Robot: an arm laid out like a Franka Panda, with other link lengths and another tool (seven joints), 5 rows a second.
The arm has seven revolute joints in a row. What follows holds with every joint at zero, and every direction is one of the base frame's.
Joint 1 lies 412.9 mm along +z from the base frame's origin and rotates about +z.
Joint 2 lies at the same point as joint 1 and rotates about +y.
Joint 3 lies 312.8 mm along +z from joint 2 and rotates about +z.
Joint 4 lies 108.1 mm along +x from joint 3 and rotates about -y.
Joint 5 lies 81.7 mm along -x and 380.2 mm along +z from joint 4 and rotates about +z.
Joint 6 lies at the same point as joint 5 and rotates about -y.
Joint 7 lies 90.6 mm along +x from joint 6 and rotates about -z.
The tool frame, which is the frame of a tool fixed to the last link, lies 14 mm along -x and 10 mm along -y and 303.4 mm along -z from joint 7; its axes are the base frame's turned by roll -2.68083, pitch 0 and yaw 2.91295 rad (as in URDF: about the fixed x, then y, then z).
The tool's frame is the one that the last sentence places.
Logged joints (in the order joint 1, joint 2, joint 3, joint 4, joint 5, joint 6, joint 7), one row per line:
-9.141 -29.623 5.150 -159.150 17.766 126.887 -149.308
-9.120 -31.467 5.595 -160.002 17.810 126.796 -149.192
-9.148 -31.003 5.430 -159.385 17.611 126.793 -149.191
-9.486 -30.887 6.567 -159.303 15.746 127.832 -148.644
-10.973 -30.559 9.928 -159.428 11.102 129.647 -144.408
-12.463 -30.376 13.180 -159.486 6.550 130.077 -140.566
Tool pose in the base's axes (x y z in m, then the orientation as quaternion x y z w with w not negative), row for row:
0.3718 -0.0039 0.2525 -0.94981 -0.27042 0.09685 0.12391
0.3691 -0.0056 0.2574 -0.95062 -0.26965 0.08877 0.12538
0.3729 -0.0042 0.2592 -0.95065 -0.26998 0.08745 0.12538
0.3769 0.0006 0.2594 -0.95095 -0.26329 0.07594 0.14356
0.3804 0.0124 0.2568 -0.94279 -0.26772 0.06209 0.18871
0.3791 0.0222 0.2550 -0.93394 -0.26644 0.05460 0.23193
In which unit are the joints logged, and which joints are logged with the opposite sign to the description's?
The joints are logged in degrees. Opposite sign: joint 1, joint 3, joint 5, joint 7.
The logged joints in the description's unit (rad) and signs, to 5 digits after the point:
0.15954 -0.51702 -0.08988 -2.77769 -0.31008 2.21460 2.60592
0.15917 -0.54920 -0.09765 -2.79256 -0.31084 2.21301 2.60389
0.15966 -0.54110 -0.09477 -2.78179 -0.30737 2.21296 2.60387
0.16556 -0.53908 -0.11462 -2.78036 -0.27482 2.23109 2.59433
0.19151 -0.53336 -0.17328 -2.78254 -0.19377 2.26277 2.52040
0.21752 -0.53016 -0.23003 -2.78356 -0.11432 2.27027 2.45334

